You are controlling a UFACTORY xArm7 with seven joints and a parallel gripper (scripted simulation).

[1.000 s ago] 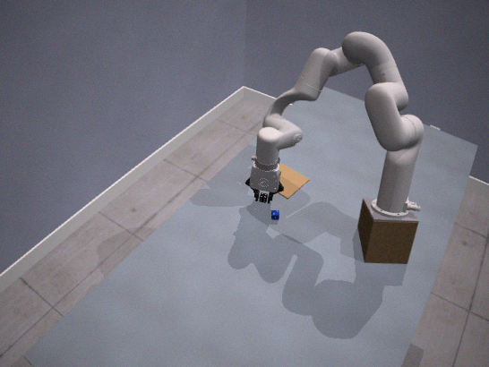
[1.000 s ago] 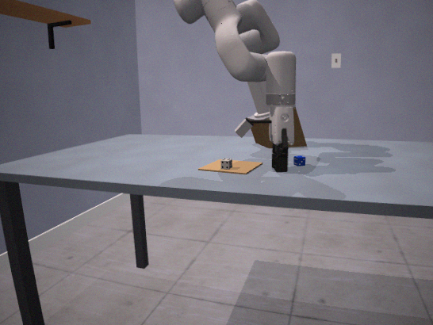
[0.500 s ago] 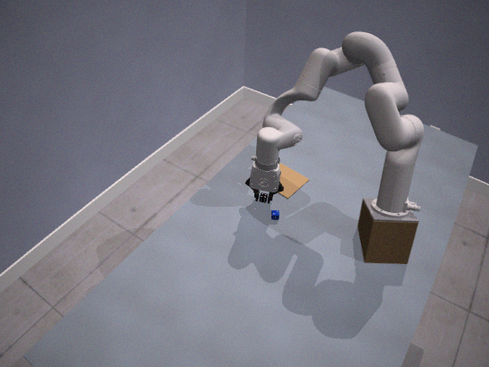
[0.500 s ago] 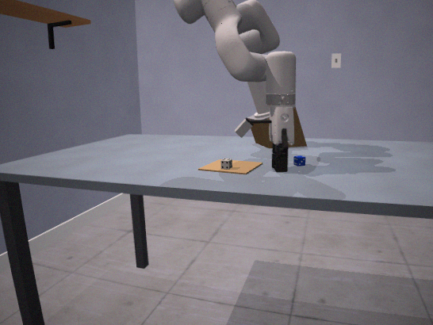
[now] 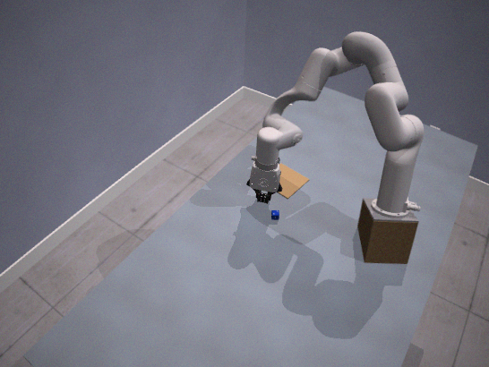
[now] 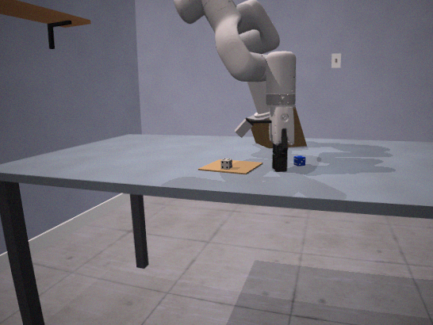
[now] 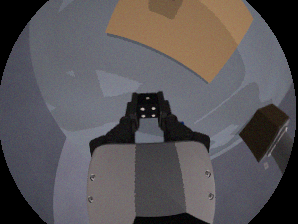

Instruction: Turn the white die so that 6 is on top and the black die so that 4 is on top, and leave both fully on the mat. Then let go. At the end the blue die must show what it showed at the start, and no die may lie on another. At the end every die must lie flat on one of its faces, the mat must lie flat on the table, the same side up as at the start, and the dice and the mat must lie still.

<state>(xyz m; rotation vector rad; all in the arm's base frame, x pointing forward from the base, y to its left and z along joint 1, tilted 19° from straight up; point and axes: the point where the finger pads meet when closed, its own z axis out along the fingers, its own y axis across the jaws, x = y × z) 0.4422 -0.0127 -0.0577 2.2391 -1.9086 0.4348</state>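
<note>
The mat is 40 mm behind my hand, 130 mm to the right of it and 20 mm below it. The rest, counted from my hand: blue die: 70 mm behind, 60 mm to the left, 10 mm below; then white die: 140 mm to the right; then black die: 10 mm below.
</note>
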